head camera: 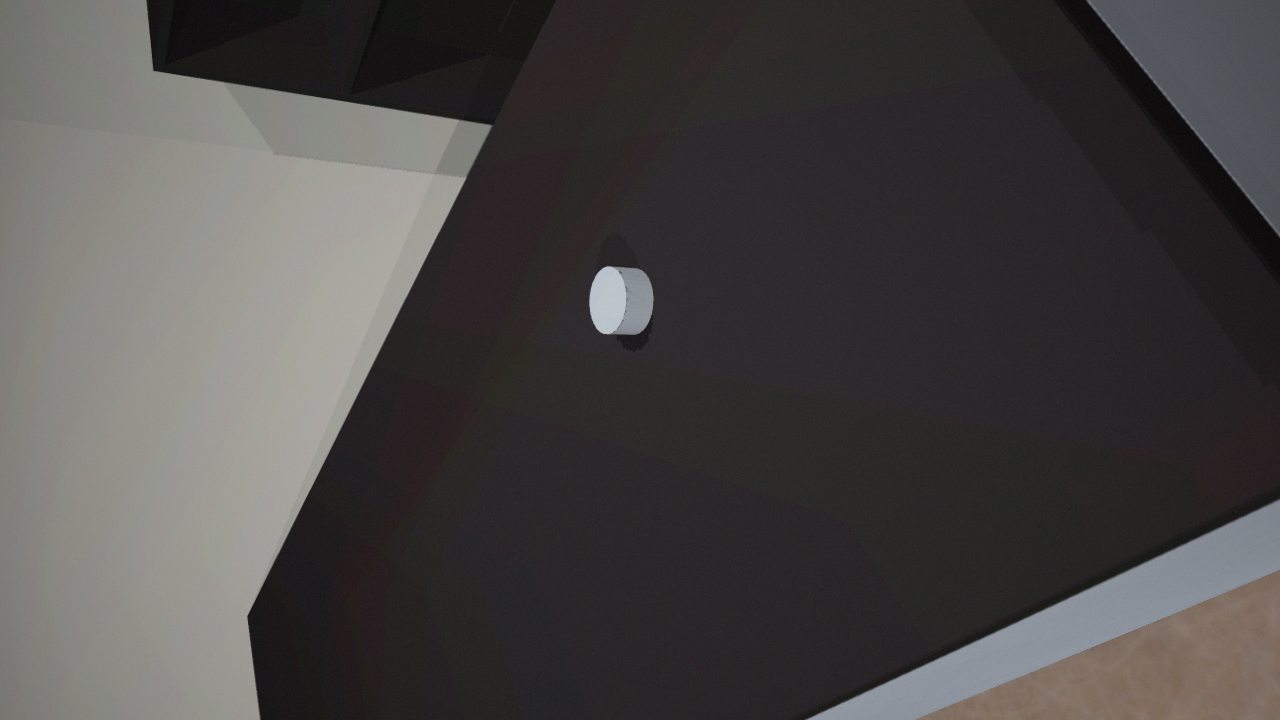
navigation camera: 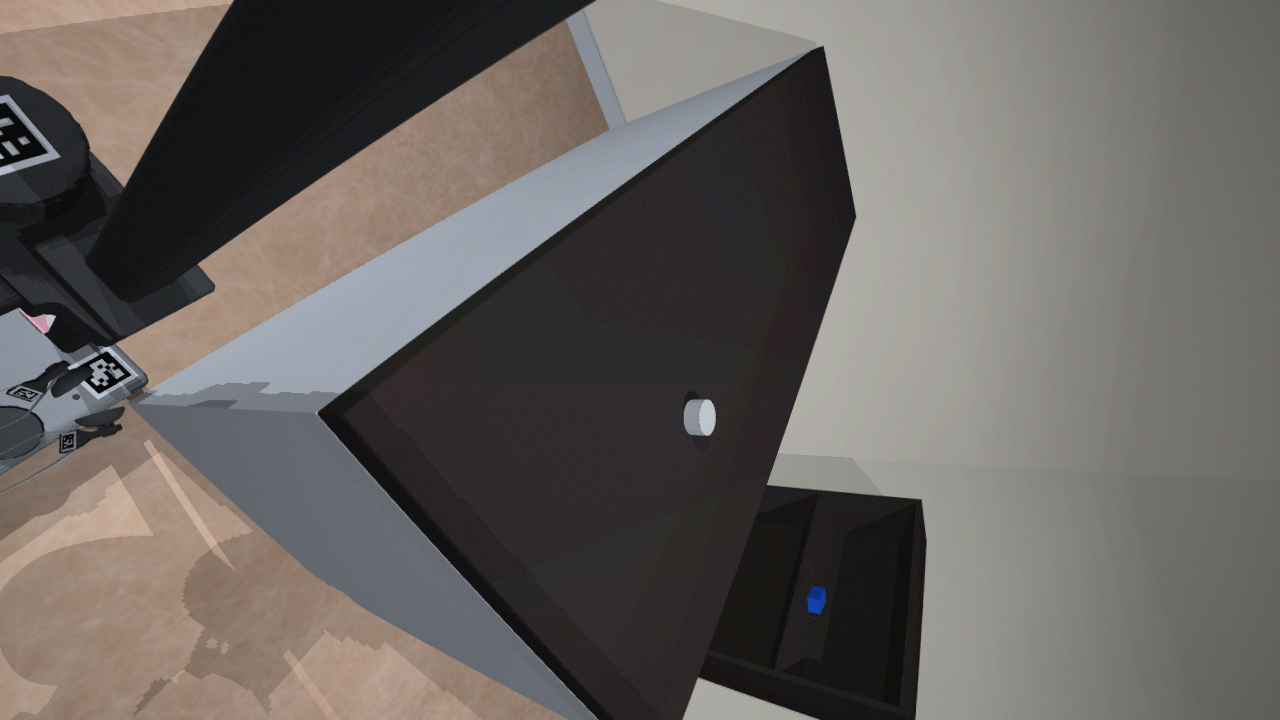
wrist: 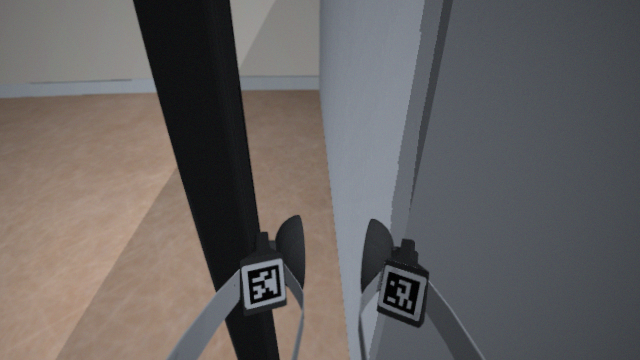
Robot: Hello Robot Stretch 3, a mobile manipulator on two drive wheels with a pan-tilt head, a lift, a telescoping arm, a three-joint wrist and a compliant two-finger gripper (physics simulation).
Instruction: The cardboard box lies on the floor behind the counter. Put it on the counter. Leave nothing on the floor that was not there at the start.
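Pixels of known places: gripper, fingertip midpoint: (navigation camera: 106, 389) (wrist: 334, 242); robot's base, origin of the base link: (navigation camera: 5, 426).
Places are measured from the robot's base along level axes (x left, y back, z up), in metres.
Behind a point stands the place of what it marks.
Observation:
The counter (head camera: 716, 447) @(x 0.455, y -0.242, z 0.910 m) (navigation camera: 554, 376) @(x 0.303, y -0.168, z 0.910 m) has a dark top and pale grey sides. Its side also shows at the right in the wrist view (wrist: 367, 125) @(x 0.320, y -0.069, z 0.471 m). My gripper (navigation camera: 92, 400) @(x 0.092, y -0.005, z 0.498 m) (wrist: 334, 242) @(x 0.092, y -0.005, z 0.498 m) is open, its two fingertips apart with nothing between them. In the navigation camera view it is at the far left, by the lower corner of the counter. In the wrist view the counter's side runs behind and right of the fingertips, and brown floor shows behind the left one. The cardboard box does not show in these views.
A short white cylinder (head camera: 621, 300) @(x 0.463, y -0.369, z 0.934 m) (navigation camera: 699, 417) @(x 0.461, y -0.364, z 0.934 m) stands on the counter top. A black compartmented unit (head camera: 268, 73) @(x 1.432, y -1.742, z 0.831 m) (navigation camera: 913, 608) @(x 0.989, y -1.716, z 1.057 m) is beyond the counter, with a small blue block (navigation camera: 816, 600) @(x 1.003, y -1.824, z 0.711 m) in it. A black beam (navigation camera: 295, 116) (wrist: 200, 125) stands left of the counter's side. Walls rise behind.

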